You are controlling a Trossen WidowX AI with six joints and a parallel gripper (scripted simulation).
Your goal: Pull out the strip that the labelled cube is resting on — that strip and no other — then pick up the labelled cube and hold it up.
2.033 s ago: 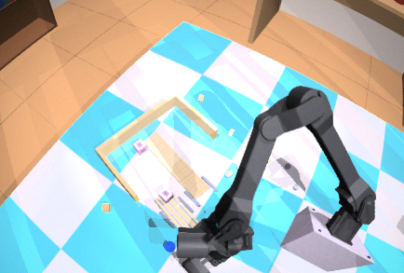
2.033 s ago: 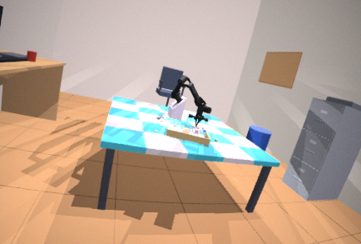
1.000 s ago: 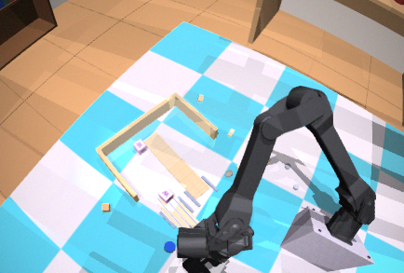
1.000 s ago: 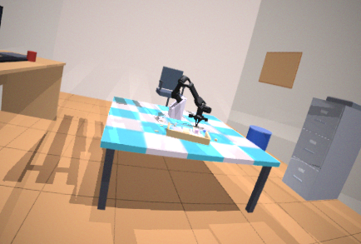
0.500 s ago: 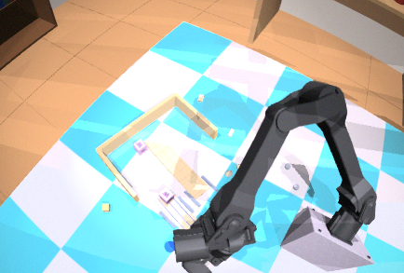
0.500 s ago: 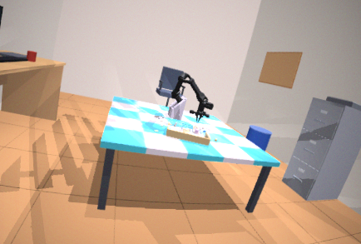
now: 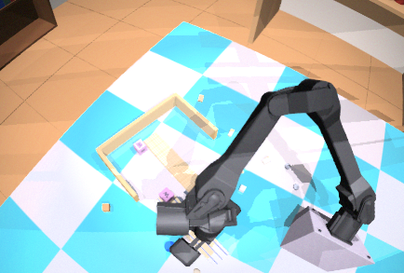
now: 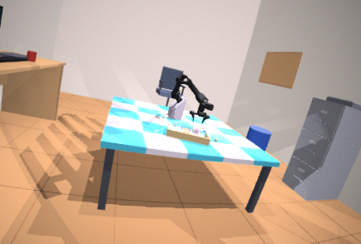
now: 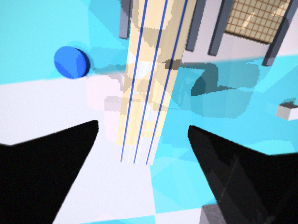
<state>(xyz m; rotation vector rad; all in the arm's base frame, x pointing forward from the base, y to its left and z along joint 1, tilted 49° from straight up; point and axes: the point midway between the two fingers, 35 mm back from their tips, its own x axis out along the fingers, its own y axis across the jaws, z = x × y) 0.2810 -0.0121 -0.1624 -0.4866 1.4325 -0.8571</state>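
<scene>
My gripper tip is now 60 mm short of the blue disc, 60 mm to the right of it and 40 mm above it. Round my gripper tip: tan gridded strip 180 mm ahead, 160 mm to the right, 40 mm below.
</scene>
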